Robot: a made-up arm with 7 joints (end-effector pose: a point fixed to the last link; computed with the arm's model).
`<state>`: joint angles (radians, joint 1 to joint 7).
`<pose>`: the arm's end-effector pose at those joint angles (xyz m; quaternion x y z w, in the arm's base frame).
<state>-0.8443 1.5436 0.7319 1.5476 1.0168 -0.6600 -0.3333</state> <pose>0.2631 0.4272 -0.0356 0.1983 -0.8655 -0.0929 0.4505</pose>
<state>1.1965 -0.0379 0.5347 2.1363 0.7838 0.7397 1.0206</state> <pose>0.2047 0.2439 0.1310 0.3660 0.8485 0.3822 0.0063</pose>
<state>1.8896 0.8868 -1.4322 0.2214 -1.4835 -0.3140 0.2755</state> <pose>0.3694 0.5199 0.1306 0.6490 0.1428 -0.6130 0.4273</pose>
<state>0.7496 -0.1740 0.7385 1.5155 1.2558 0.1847 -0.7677</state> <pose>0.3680 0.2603 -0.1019 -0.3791 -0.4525 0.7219 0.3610</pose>
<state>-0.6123 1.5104 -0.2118 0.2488 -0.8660 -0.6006 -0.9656</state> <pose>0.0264 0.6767 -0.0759 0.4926 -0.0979 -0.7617 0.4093</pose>
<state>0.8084 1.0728 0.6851 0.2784 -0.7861 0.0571 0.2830</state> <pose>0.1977 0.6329 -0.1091 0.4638 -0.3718 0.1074 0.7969</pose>
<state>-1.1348 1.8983 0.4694 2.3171 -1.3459 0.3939 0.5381</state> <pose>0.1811 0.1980 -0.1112 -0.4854 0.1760 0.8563 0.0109</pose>
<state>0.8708 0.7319 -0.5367 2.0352 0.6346 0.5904 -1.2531</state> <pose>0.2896 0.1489 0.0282 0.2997 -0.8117 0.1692 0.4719</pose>
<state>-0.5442 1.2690 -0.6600 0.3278 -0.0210 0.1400 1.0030</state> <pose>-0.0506 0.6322 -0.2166 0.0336 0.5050 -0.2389 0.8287</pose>
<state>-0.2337 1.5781 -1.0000 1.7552 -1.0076 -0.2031 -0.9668</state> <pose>0.0884 0.3681 -0.2496 0.1473 -0.5826 -0.7749 0.1962</pose>
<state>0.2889 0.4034 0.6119 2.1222 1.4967 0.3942 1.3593</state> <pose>0.2033 0.3101 -0.0211 -0.5236 -0.7392 -0.4221 0.0341</pose>
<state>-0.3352 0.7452 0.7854 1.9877 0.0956 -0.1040 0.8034</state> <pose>0.1624 0.3792 -0.0661 0.2089 -0.6465 -0.4544 0.5761</pose>
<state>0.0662 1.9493 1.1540 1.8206 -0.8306 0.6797 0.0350</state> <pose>0.0860 0.2452 0.3093 -0.9239 0.3722 -0.0302 0.0835</pose>
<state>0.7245 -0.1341 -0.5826 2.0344 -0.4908 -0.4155 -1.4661</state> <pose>0.2463 -0.0211 0.0269 0.0868 0.8683 -0.4866 0.0428</pose>
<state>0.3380 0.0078 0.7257 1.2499 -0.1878 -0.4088 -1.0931</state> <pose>0.3032 0.3061 -0.2829 0.5075 -0.5556 0.5769 0.3177</pose>
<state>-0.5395 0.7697 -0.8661 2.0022 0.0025 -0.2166 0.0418</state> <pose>0.0070 0.1165 -0.2986 -0.3315 -0.5122 -0.4184 0.6728</pose>
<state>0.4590 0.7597 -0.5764 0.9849 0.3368 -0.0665 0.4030</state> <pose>0.3463 0.3418 -0.2736 0.0209 -0.5174 -0.3351 0.7871</pose>
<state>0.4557 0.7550 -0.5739 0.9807 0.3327 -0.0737 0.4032</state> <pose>0.3456 0.3412 -0.2759 0.0200 -0.5182 -0.3358 0.7863</pose>
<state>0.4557 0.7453 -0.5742 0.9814 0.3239 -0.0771 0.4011</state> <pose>0.3466 0.3371 -0.2776 0.0184 -0.5199 -0.3388 0.7840</pose>
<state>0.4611 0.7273 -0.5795 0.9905 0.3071 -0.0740 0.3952</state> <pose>0.3499 0.3272 -0.2784 0.0155 -0.5228 -0.3458 0.7790</pose>
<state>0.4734 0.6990 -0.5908 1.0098 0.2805 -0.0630 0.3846</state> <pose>0.3561 0.3100 -0.2776 0.0116 -0.5278 -0.3576 0.7703</pose>
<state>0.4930 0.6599 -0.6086 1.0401 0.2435 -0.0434 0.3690</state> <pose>0.3648 0.2850 -0.2741 0.0073 -0.5355 -0.3745 0.7569</pose>
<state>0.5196 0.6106 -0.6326 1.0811 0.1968 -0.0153 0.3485</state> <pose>0.3746 0.2525 -0.2668 0.0037 -0.5467 -0.3956 0.7380</pose>
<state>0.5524 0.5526 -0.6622 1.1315 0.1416 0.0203 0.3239</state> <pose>0.3841 0.2136 -0.2547 0.0021 -0.5618 -0.4198 0.7128</pose>
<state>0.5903 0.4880 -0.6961 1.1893 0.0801 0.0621 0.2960</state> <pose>0.3912 0.1705 -0.2374 0.0036 -0.5813 -0.4449 0.6813</pose>
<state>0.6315 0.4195 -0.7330 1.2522 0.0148 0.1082 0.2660</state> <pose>0.3942 0.1255 -0.2152 0.0085 -0.6048 -0.4685 0.6439</pose>
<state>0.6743 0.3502 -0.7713 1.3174 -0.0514 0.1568 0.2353</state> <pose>0.3920 0.0816 -0.1894 0.0167 -0.6314 -0.4884 0.6022</pose>
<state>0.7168 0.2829 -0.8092 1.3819 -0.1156 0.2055 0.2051</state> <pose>0.3845 0.0412 -0.1619 0.0271 -0.6596 -0.5028 0.5581</pose>
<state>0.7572 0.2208 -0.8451 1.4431 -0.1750 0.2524 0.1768</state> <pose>0.3728 0.0063 -0.1350 0.0384 -0.6874 -0.5112 0.5144</pose>
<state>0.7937 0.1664 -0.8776 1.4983 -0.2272 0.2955 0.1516</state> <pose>0.3586 -0.0220 -0.1106 0.0493 -0.7130 -0.5144 0.4740</pose>
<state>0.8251 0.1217 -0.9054 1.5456 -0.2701 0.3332 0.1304</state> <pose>0.3440 -0.0435 -0.0902 0.0586 -0.7348 -0.5137 0.4391</pose>
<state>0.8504 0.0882 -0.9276 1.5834 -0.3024 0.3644 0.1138</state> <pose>0.3311 -0.0585 -0.0745 0.0661 -0.7516 -0.5110 0.4118</pose>
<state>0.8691 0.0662 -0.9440 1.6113 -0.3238 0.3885 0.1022</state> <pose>0.3211 -0.0679 -0.0636 0.0716 -0.7631 -0.5081 0.3928</pose>
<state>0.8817 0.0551 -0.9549 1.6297 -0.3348 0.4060 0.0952</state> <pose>0.3148 -0.0729 -0.0570 0.0754 -0.7695 -0.5062 0.3820</pose>
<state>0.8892 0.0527 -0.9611 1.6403 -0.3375 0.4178 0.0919</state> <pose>0.3117 -0.0745 -0.0537 0.0778 -0.7718 -0.5055 0.3779</pose>
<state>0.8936 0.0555 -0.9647 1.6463 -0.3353 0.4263 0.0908</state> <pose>0.3106 -0.0743 -0.0524 0.0796 -0.7715 -0.5057 0.3778</pose>
